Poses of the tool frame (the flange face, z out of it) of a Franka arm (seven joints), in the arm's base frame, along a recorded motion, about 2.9 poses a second.
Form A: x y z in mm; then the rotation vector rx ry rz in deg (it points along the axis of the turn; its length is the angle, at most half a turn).
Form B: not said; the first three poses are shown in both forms.
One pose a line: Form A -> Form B
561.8 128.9 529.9 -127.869 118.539 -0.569 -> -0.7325 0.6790 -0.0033 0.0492 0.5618 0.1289 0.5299
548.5 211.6 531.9 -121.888 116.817 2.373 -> -0.7185 0.6886 0.0140 0.0972 0.5485 0.2116 0.5319
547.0 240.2 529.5 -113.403 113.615 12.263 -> -0.6947 0.6960 0.0751 0.1651 0.5470 0.2402 0.5295
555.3 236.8 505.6 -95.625 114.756 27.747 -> -0.6106 0.7328 0.1772 0.2425 0.5553 0.2368 0.5056
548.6 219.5 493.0 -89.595 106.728 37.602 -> -0.5909 0.7039 0.2480 0.3063 0.5486 0.2195 0.4930
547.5 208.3 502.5 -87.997 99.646 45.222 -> -0.5897 0.6677 0.3030 0.3386 0.5475 0.2083 0.5025
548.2 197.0 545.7 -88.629 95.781 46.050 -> -0.5987 0.6470 0.3111 0.3553 0.5482 0.1970 0.5457
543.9 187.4 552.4 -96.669 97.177 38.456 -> -0.6427 0.6461 0.2557 0.3226 0.5439 0.1874 0.5524
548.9 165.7 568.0 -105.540 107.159 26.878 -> -0.6714 0.6817 0.1710 0.2352 0.5489 0.1657 0.5680
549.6 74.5 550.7 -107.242 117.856 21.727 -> -0.6575 0.7226 0.1332 0.1666 0.5496 0.0745 0.5507
